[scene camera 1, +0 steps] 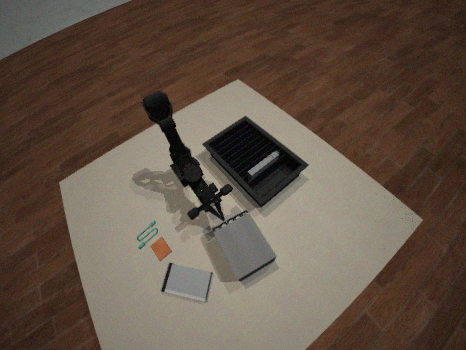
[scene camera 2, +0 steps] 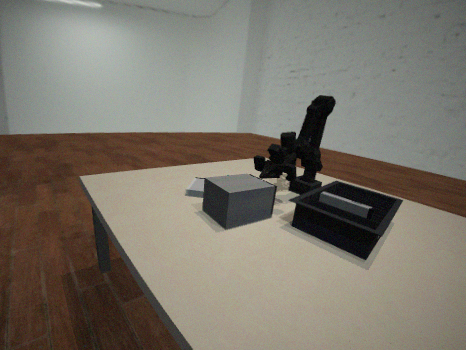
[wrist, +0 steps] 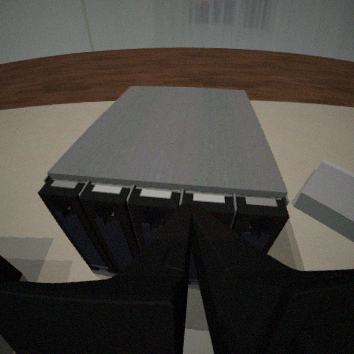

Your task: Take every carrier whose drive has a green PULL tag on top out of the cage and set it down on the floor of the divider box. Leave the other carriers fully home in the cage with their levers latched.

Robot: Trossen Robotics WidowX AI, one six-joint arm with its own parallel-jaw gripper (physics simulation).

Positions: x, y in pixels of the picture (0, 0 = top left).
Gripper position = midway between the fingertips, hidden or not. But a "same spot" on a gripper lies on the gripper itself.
gripper: scene camera 1 224, 220; scene camera 2; wrist
same spot on gripper: point(scene camera 2: 269, 171) = point(wrist: 148, 243)
